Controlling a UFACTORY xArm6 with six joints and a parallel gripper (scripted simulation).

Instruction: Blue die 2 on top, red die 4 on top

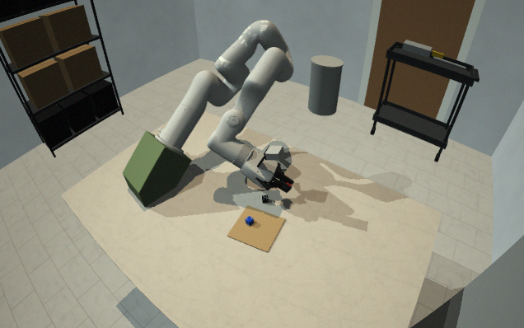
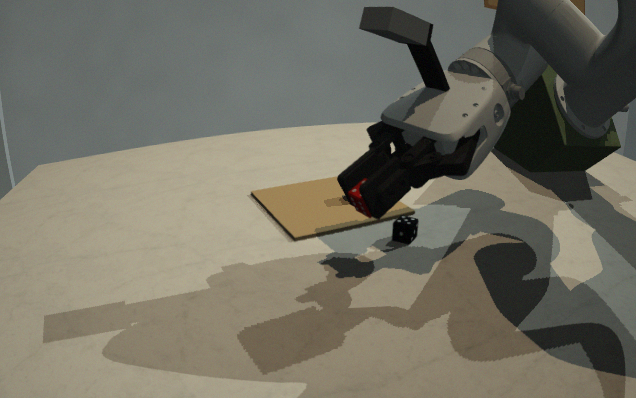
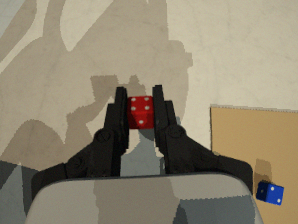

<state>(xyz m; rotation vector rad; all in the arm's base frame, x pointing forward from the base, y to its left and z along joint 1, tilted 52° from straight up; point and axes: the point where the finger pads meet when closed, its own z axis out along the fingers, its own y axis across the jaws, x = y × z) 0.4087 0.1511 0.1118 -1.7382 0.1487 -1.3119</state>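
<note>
Right now my hand is 7 cm above the black die, 5 cm to the left of it and 4 cm past it. Also, from my hand: blue die (15 cm to the right, 6 cm below, 2 cm behind); then tan mat (15 cm to the right, 8 cm below, 1 cm ahead); then red die (1 cm below, 1 cm ahead).
</note>
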